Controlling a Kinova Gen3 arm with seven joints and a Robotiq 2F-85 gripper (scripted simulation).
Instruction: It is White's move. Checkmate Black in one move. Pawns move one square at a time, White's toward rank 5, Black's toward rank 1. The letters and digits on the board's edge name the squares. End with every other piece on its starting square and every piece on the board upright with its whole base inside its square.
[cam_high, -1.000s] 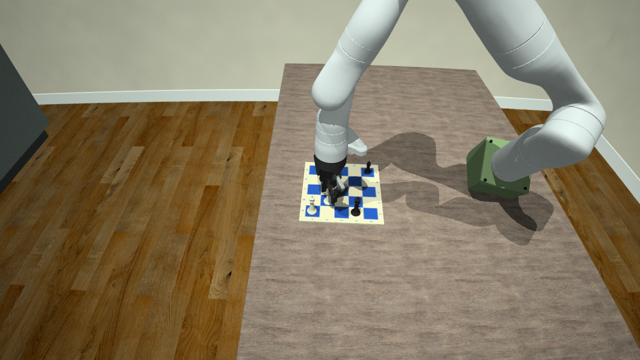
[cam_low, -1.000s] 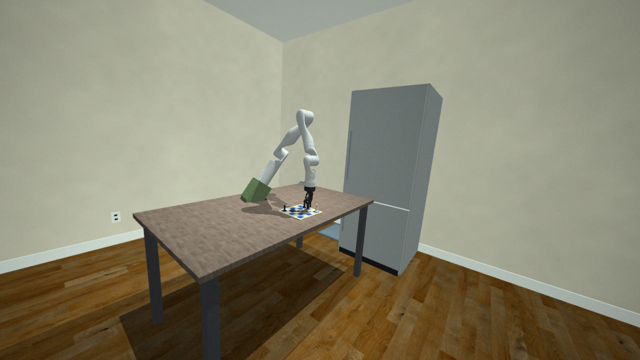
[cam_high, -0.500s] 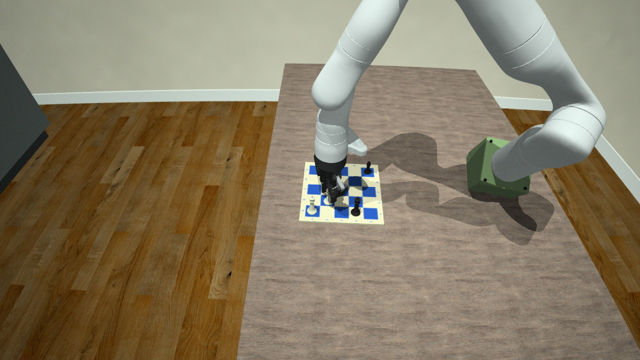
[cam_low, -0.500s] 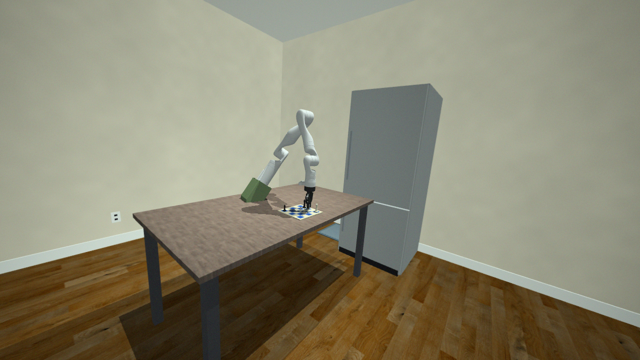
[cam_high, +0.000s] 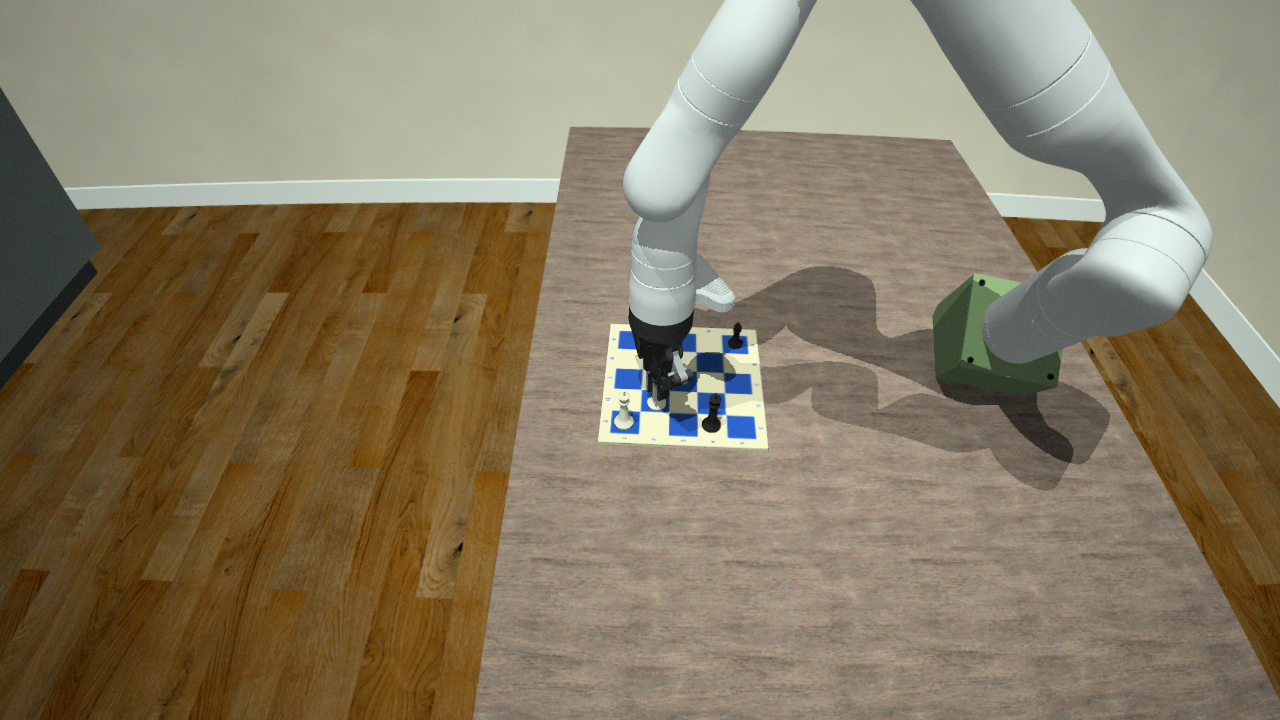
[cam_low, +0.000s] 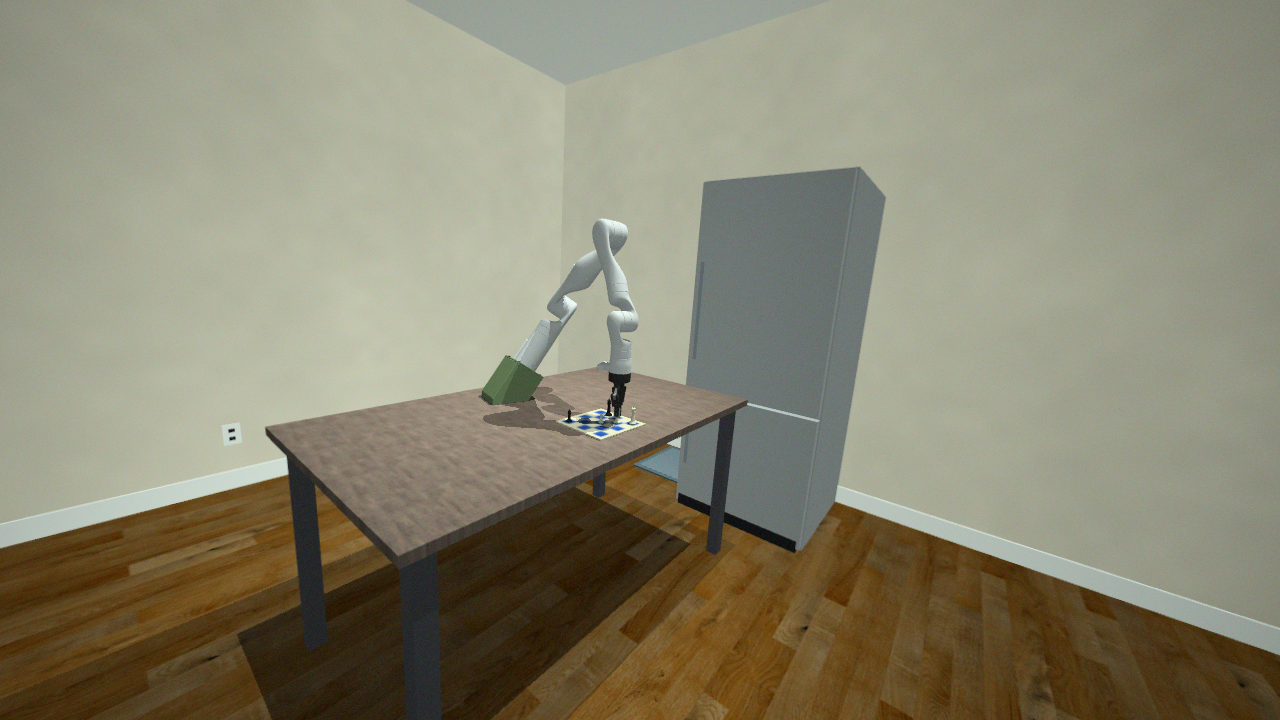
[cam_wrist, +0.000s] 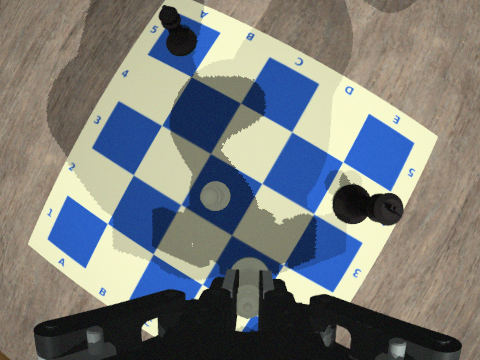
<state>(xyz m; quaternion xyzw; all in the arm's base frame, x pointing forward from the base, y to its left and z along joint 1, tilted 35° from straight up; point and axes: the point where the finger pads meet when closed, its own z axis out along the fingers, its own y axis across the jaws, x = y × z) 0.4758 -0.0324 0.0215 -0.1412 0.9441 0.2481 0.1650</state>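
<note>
Right now the tall black piece is 7 cm behind my hand, 4 cm to the left of it and 1 cm below it. Round my hand: white pawn 4 cm behind, 4 cm to the right, 3 cm below; then blue-and-cream chessboard 4 cm behind, 4 cm to the right, 4 cm below; then black pawn 13 cm behind, 10 cm to the right, 2 cm below.
</note>
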